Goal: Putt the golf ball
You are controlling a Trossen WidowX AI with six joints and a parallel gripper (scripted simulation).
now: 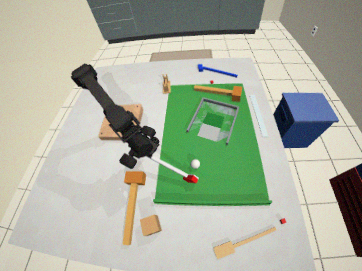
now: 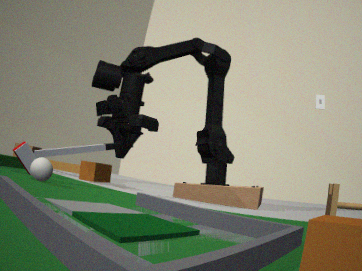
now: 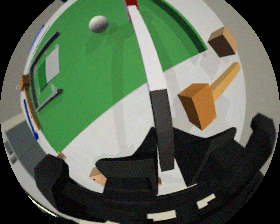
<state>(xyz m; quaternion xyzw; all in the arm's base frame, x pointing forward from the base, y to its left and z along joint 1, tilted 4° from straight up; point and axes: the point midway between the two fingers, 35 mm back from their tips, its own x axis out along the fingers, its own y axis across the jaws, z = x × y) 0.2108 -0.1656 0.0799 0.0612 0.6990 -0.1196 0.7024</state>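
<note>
Right now the red putter is 120 mm ahead of my gripper tip, 30 mm to the right of it and 10 mm below it. Round my gripper tip: wooden cube 270 mm to the right, 100 mm ahead, 40 mm below; then green mat 270 mm ahead, 210 mm to the left, 70 mm below; then white golf ball 230 mm ahead, 50 mm below, 10 mm to the left.
</note>
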